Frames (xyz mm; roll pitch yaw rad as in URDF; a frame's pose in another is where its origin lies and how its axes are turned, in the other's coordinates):
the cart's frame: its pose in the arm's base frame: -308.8 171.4 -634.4 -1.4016 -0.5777 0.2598
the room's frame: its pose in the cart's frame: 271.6 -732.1 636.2 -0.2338 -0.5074 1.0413
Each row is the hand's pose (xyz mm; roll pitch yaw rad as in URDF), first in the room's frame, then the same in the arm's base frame.
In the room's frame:
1: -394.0 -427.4 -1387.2 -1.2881 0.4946 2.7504
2: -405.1 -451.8 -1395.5 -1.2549 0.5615 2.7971
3: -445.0 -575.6 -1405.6 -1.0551 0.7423 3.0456
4: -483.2 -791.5 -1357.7 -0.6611 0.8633 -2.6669
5: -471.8 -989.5 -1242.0 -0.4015 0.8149 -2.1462
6: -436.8 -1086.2 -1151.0 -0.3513 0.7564 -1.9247
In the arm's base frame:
1: 337.1 -470.8 566.9 0.2090 0.1188 -1.7439
2: 344.4 -480.1 592.4 0.2258 0.0840 -1.6736
3: 365.5 -494.9 720.3 0.2739 -0.0818 -1.4639
4: 368.1 -456.6 941.4 0.1831 -0.3782 -1.1704
5: 339.8 -341.9 1138.3 -0.0923 -0.6080 -0.8709
6: 315.1 -242.2 1229.4 -0.3089 -0.6930 -0.6901

